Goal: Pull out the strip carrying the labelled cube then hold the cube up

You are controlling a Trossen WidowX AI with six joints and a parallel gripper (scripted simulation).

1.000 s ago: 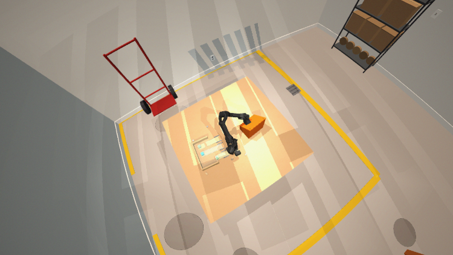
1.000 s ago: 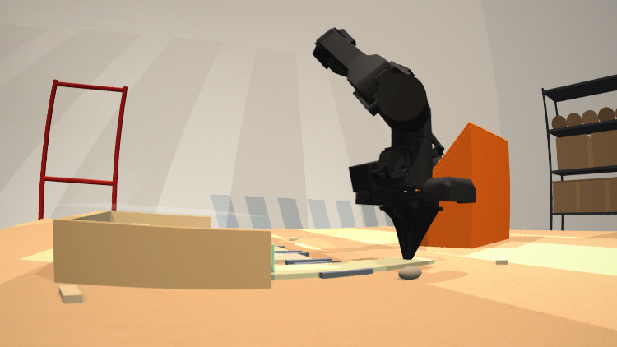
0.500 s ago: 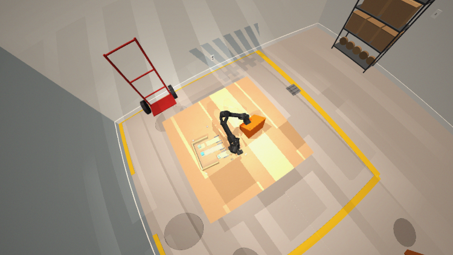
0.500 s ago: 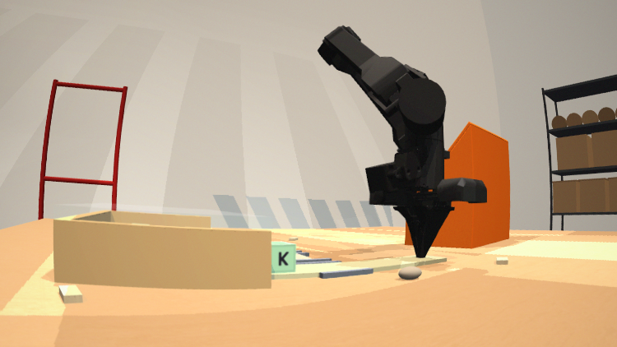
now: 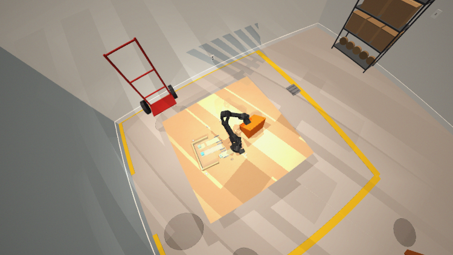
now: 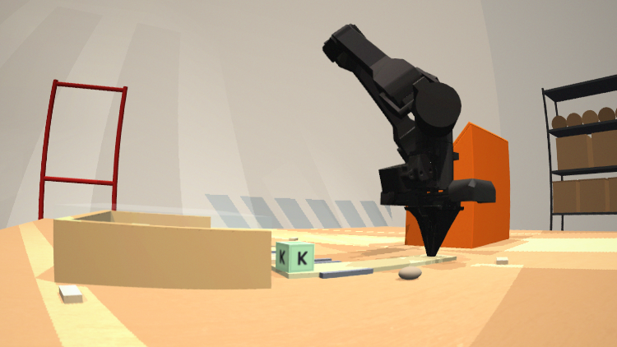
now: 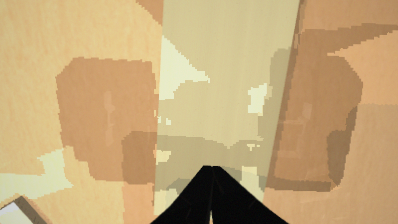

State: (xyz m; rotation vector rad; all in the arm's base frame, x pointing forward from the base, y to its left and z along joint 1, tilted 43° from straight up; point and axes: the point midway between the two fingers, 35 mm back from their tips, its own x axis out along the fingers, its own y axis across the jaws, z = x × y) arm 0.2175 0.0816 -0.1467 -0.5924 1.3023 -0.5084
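Now: gripper tip 10 cm short of the long pale strip and 1 cm to the left of it. The rest, counted from my gripper tip: grey pebble 12 cm ahead, 8 cm to the left.
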